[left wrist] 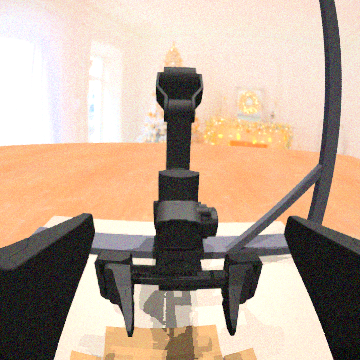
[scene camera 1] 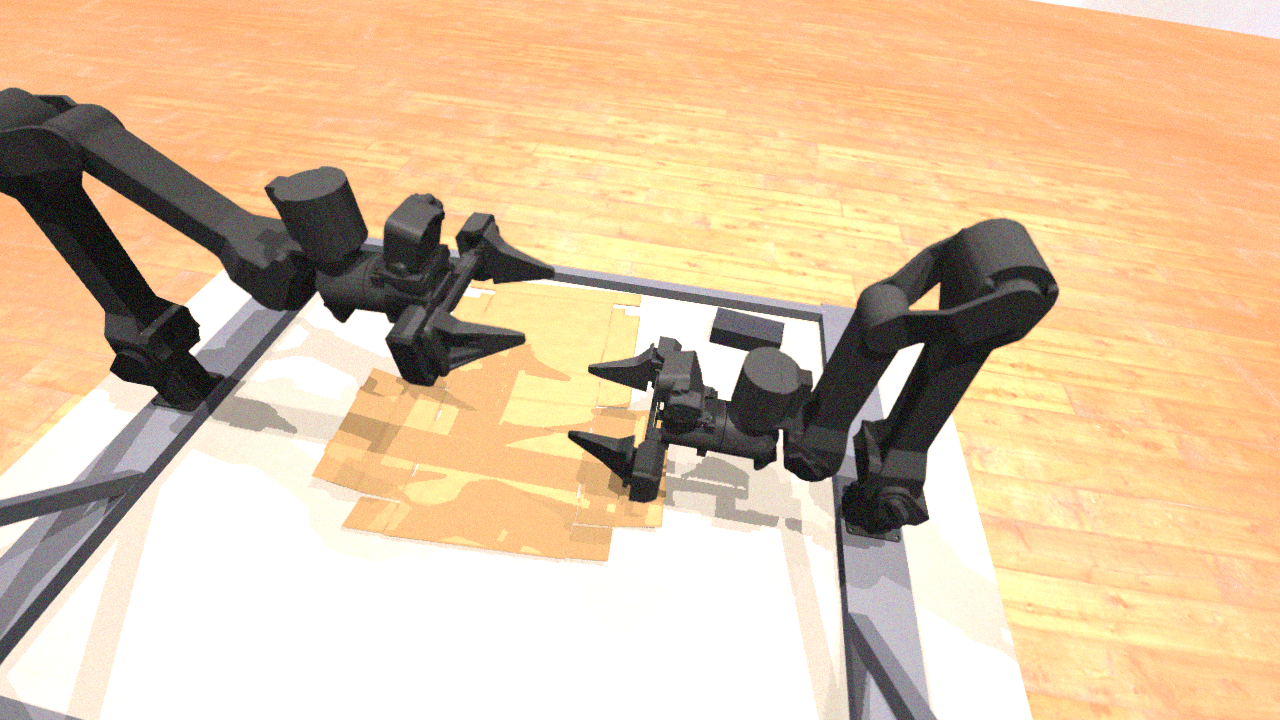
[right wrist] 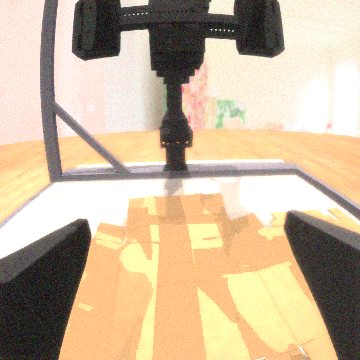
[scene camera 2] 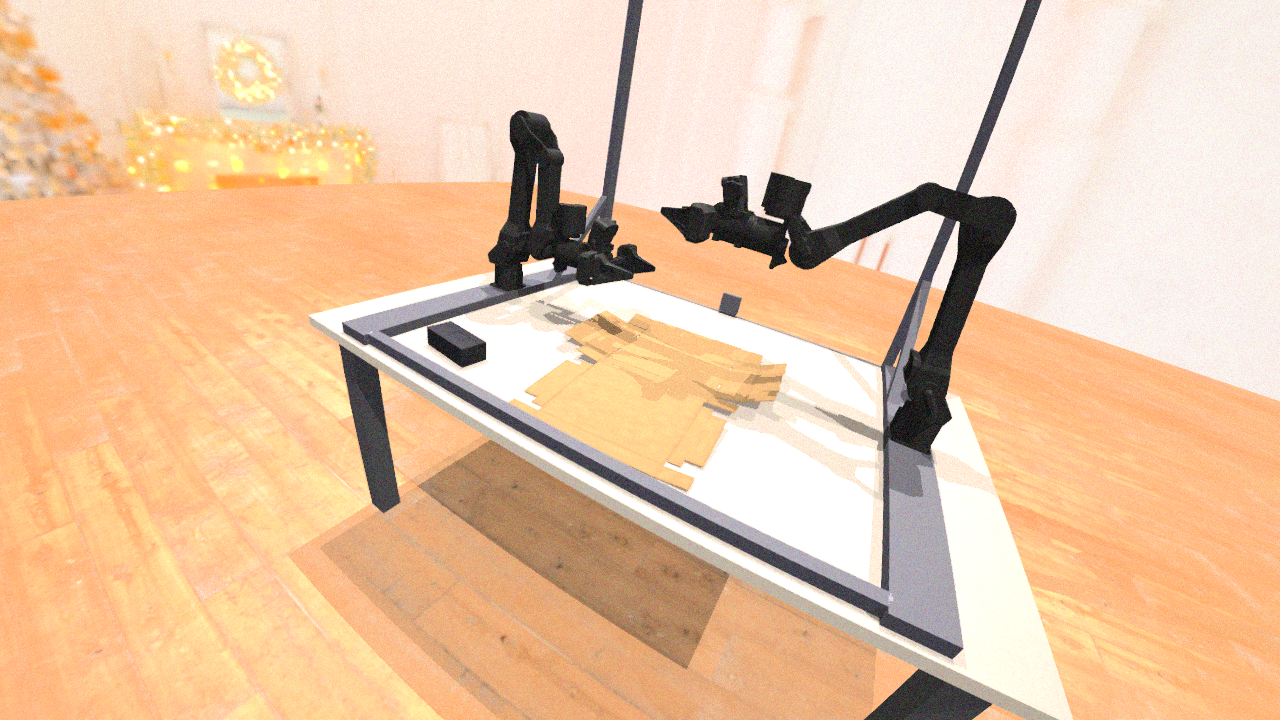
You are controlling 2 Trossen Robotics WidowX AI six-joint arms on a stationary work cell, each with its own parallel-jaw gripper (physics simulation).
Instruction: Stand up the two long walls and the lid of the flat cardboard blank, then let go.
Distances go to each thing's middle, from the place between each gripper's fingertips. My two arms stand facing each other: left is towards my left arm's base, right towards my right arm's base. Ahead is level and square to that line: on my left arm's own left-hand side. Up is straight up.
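From the dark block [scene camera 1: 738, 330], my left hand: 29 cm short of it, 23 cm to the left of it, 26 cm above it.
Dark block: 200 mm to the right of my right hand, 290 mm ahead of it, 130 mm below it. By its middle, the dark block is nearer to my right hand than to my left hand.
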